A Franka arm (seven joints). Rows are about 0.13 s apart.
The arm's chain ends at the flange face. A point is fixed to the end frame.
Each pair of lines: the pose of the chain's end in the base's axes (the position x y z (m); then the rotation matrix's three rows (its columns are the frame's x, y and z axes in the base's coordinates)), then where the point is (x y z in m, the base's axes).
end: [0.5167 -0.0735 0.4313], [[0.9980 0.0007 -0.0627], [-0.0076 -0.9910 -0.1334], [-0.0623 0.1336 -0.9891]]
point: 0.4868 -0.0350 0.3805
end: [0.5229 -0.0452 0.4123], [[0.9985 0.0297 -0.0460], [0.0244 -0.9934 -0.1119], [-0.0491 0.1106 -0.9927]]
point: 0.4924 -0.0064 0.3620
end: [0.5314 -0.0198 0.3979], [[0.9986 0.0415 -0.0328], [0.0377 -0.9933 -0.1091], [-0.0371 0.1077 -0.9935]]
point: 0.5010 0.0188 0.3474
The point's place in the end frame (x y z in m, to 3 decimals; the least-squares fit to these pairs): -0.027 -0.045 0.047
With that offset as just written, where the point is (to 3 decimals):
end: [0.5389 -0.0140 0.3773], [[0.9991 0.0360 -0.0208], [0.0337 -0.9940 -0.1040], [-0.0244 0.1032 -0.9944]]
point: 0.509 0.025 0.327
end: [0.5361 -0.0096 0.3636], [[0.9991 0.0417 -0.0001], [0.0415 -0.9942 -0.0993], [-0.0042 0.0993 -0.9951]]
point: 0.507 0.029 0.312
